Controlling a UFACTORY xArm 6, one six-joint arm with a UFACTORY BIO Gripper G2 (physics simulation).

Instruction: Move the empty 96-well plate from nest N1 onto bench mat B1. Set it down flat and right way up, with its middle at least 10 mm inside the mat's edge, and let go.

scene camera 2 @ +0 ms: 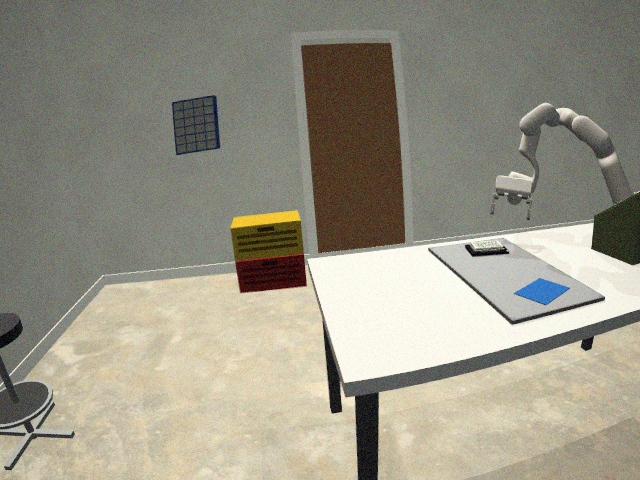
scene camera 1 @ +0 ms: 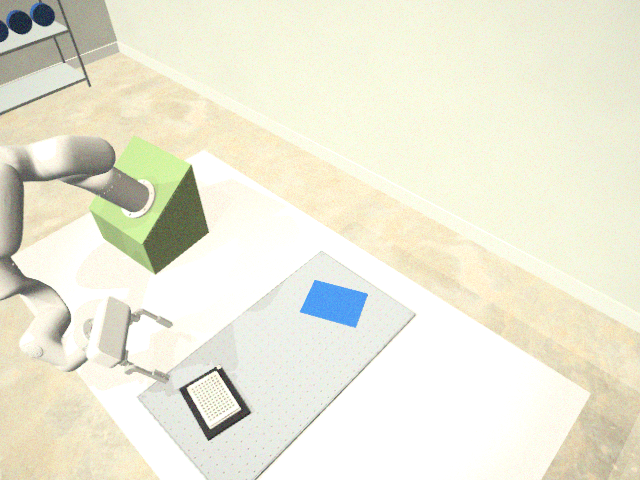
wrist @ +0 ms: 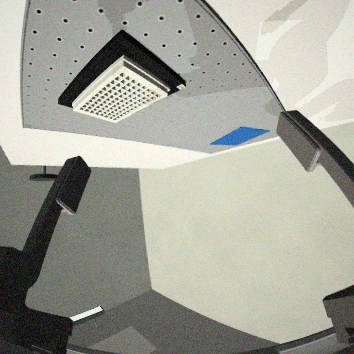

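Seen in the pictures: end effector, tool point: [scene camera 2: 510, 211] [scene camera 1: 162, 347] [wrist: 177, 160]; arm's base, origin of the base link: [scene camera 2: 624, 204] [scene camera 1: 139, 199].
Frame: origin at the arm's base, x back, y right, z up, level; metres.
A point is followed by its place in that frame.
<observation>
The white 96-well plate [scene camera 1: 213, 399] @(x -0.635, y 0.118, z -0.166 m) [scene camera 2: 486, 244] @(x -0.633, y 0.117, z -0.165 m) [wrist: 120, 95] @(x -0.620, y 0.120, z -0.168 m) sits flat, wells up, in the black nest N1 [scene camera 1: 209, 432] @(x -0.698, y 0.167, z -0.177 m) [scene camera 2: 470, 251] @(x -0.709, y 0.099, z -0.182 m) [wrist: 95, 70] @(x -0.608, y 0.167, z -0.178 m). The blue bench mat B1 [scene camera 1: 334, 303] @(x -0.576, y -0.315, z -0.188 m) [scene camera 2: 541, 290] @(x -0.578, y -0.315, z -0.188 m) [wrist: 240, 136] @(x -0.563, y -0.312, z -0.188 m) lies flat on the grey board, apart from the nest, with nothing on it. My gripper [scene camera 1: 169, 352] @(x -0.506, y 0.163, z -0.047 m) [scene camera 2: 510, 215] @(x -0.506, y 0.163, z -0.047 m) [wrist: 185, 162] @(x -0.506, y 0.163, z -0.047 m) is open and empty, its two fingers wide apart. It hangs in the air above the board's level, away from the plate.
The grey perforated board [scene camera 1: 289, 356] @(x -0.639, y -0.109, z -0.190 m) [scene camera 2: 485, 279] @(x -0.735, y -0.177, z -0.189 m) [wrist: 200, 107] @(x -0.575, y -0.040, z -0.190 m) lies on the white table [scene camera 1: 439, 392] @(x -0.959, y -0.355, z -0.203 m) [scene camera 2: 382, 320] @(x -1.103, y -0.366, z -0.203 m). The arm's green base block [scene camera 1: 178, 222] @(x -0.089, y -0.073, z -0.076 m) [scene camera 2: 617, 232] @(x -0.089, y -0.076, z -0.094 m) stands on the table beyond the board. A door, yellow and red cabinets and a stool stand away from the table.
</observation>
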